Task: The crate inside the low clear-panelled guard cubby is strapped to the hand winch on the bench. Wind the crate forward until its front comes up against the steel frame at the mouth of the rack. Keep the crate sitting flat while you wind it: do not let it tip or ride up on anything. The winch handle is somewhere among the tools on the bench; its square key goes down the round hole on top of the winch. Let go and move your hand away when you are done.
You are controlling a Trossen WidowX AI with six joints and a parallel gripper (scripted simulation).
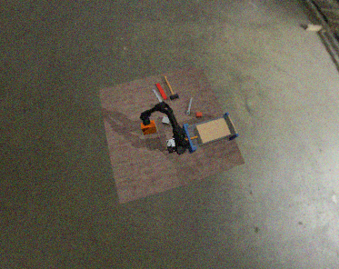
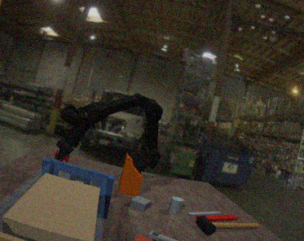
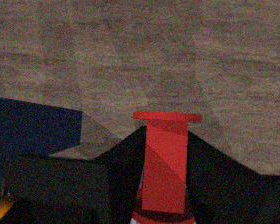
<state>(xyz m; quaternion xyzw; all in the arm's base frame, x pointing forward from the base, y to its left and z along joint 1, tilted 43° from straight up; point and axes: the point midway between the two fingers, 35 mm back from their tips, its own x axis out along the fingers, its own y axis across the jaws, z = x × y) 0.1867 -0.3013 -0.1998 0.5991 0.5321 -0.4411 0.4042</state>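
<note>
Now: gripper tip 50 mm to the right of the winch handle, 30 mm above it and 10 mm past it. Also, from my gripper tip: blue steel frame 140 mm ahead, 100 mm to the left, 30 mm below; then winch 100 mm to the left, 100 mm below, 40 mm behind; then red knob 20 mm to the left.
</note>
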